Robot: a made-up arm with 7 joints.
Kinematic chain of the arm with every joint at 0, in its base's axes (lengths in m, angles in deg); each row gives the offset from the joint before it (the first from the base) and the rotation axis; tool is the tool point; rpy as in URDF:
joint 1: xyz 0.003 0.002 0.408 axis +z
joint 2: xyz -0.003 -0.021 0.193 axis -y
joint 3: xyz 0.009 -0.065 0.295 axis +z
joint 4: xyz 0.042 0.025 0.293 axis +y
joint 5: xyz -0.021 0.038 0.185 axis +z
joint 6: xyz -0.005 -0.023 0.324 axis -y
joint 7: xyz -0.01 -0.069 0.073 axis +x
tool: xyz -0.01 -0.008 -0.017 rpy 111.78 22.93 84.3
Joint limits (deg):
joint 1: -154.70..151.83
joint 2: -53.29..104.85
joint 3: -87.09..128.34
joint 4: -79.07..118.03
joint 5: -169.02..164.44
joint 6: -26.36..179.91
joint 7: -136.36..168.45
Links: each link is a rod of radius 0.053 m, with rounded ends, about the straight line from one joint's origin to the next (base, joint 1, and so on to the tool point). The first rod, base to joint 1, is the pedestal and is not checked.
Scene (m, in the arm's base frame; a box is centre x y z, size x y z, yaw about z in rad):
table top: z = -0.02
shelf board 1: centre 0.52 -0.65 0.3 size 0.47 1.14 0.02 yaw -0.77
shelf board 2: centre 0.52 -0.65 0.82 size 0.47 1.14 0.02 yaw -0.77
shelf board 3: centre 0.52 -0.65 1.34 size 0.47 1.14 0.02 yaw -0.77
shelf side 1: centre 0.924 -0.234 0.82 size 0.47 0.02 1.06 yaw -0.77
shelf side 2: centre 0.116 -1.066 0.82 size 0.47 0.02 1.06 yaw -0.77
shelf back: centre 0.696 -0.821 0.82 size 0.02 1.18 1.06 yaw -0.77
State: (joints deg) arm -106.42 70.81 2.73 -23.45 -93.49 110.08 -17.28
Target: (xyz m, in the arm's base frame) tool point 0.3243 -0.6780 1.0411
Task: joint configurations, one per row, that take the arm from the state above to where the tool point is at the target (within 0.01 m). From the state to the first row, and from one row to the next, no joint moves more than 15 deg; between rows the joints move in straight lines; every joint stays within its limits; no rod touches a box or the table.
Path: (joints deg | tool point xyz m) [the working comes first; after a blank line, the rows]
Joints at the target: -78.36 -25.86 12.28 85.14 -117.33 107.64 -15.94
Straight joint move there: touches shelf board 3.

1: -105.75 64.13 3.25 -9.30 -98.13 110.11 -17.02 | 0.3084 0.9515 0.9189
2: -105.08 57.45 3.77 4.85 -102.76 110.13 -16.76 | 0.2899 0.8743 1.1498
3: -104.41 50.76 4.29 18.99 -107.40 110.16 -16.50 | 0.2585 0.7310 1.3482
4: -103.74 44.08 4.81 33.14 -112.04 110.18 -16.24 | 0.2194 0.5361 1.4923
5: -103.07 37.40 5.33 47.29 -116.68 110.21 -15.98 | 0.1785 0.3109 1.5678
6: -102.40 30.72 5.84 61.44 -121.31 110.23 -15.72 | 0.1412 0.0806 1.5691
7: -101.74 24.03 6.36 75.59 -125.95 110.26 -15.46 | 0.1118 -0.1294 1.5003
8: -101.07 17.35 6.88 89.73 -130.59 110.28 -15.20 | 0.0926 -0.2960 1.3750
9: -100.40 10.67 7.40 103.88 -135.23 110.31 -14.94 | 0.0838 -0.4036 1.2136
10: -99.73 3.99 7.92 118.03 -139.86 110.33 -14.68 | 0.0837 -0.4447 1.0411
11: -92.61 -5.96 9.37 107.07 -132.35 109.44 -15.10 | 0.1462 -0.5364 1.0569
12: -85.48 -15.91 10.82 96.10 -124.84 108.54 -15.52 | 0.2279 -0.6157 1.0570
13: -78.36 -25.86 12.28 85.14 -117.33 107.64 -15.94 | 0.3243 -0.6780 1.0411

